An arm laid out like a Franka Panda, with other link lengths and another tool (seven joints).
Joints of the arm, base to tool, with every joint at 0 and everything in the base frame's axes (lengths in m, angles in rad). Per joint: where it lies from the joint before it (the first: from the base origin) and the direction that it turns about. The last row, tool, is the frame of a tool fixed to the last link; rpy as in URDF.
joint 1: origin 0 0 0.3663 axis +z
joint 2: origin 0 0 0 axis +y
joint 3: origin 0 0 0.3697 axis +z
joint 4: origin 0.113 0 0 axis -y
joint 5: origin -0.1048 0 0.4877 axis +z
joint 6: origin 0 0 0 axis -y
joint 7: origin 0.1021 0 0 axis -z
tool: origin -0.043 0.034 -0.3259 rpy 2.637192 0 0.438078
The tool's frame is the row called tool.
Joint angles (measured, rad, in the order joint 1, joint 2, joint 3, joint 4, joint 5, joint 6, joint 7), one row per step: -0.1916, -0.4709, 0.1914, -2.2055, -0.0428, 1.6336, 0.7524; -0.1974, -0.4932, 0.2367, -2.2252, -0.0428, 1.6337, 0.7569; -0.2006, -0.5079, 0.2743, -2.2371, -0.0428, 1.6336, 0.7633; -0.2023, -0.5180, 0.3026, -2.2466, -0.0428, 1.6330, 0.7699; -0.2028, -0.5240, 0.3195, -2.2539, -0.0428, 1.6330, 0.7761; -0.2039, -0.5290, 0.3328, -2.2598, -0.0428, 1.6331, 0.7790; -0.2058, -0.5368, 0.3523, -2.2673, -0.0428, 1.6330, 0.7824; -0.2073, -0.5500, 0.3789, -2.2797, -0.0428, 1.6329, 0.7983; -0.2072, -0.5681, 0.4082, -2.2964, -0.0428, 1.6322, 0.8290; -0.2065, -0.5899, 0.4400, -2.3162, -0.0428, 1.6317, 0.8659
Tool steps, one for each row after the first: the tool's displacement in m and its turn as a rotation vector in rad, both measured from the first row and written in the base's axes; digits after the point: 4 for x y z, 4 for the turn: -0.0086, 0.0173, -0.0033, -0.0253, 0.0011, 0.0280; -0.0144, 0.0319, -0.0060, -0.0469, 0.0011, 0.0500; -0.0193, 0.0428, -0.0090, -0.0637, 0.0028, 0.0651; -0.0227, 0.0493, -0.0119, -0.0743, 0.0047, 0.0722; -0.0254, 0.0539, -0.0141, -0.0825, 0.0063, 0.0789; -0.0293, 0.0604, -0.0167, -0.0949, 0.0074, 0.0892; -0.0349, 0.0694, -0.0205, -0.1141, 0.0064, 0.0926; -0.0420, 0.0792, -0.0253, -0.1384, 0.0025, 0.0841; -0.0502, 0.0890, -0.0309, -0.1668, -0.0041, 0.0710
